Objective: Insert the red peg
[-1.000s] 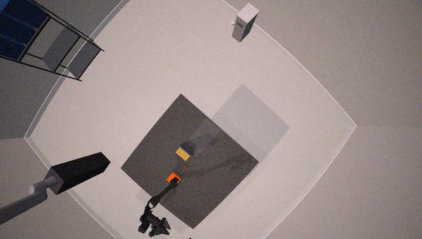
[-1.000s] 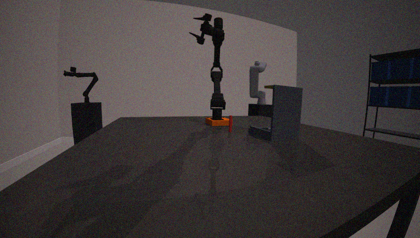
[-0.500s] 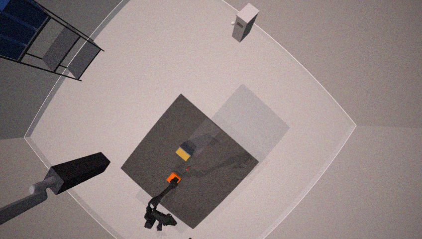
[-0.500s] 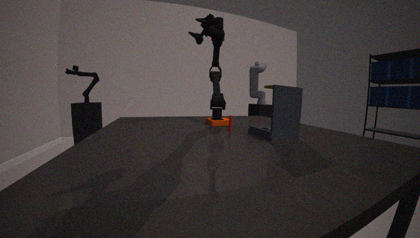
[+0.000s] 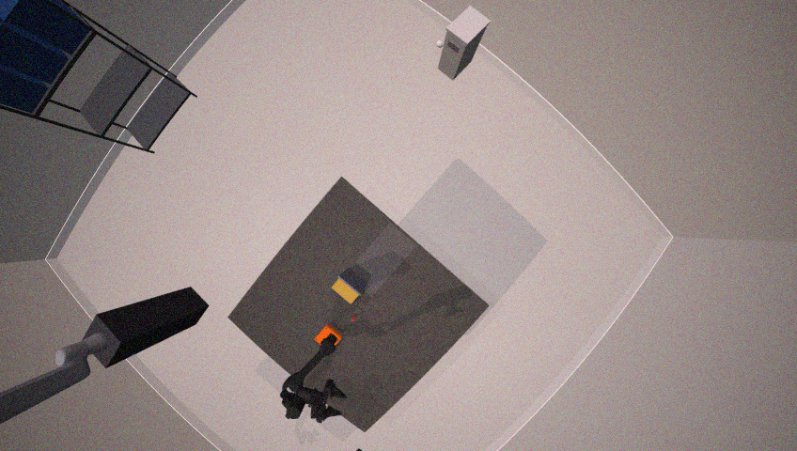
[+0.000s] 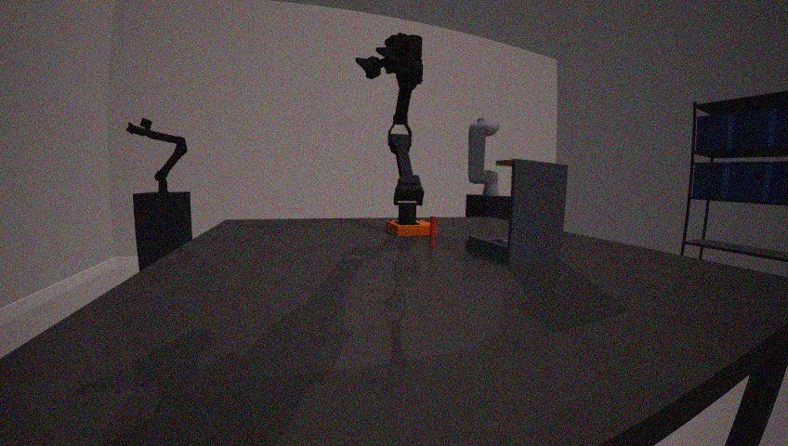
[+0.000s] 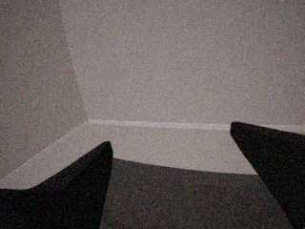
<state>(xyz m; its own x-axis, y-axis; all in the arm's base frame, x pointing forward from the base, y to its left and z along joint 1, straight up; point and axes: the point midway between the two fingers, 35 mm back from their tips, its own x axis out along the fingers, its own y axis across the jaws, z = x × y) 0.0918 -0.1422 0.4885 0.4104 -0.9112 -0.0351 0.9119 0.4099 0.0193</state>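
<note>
The red peg is 110 mm ahead of my gripper tip, 160 mm to the left of it and 480 mm below it. Also, from my gripper tip: yellow roof (290 mm ahead, 320 mm to the left, 300 mm below).
</note>
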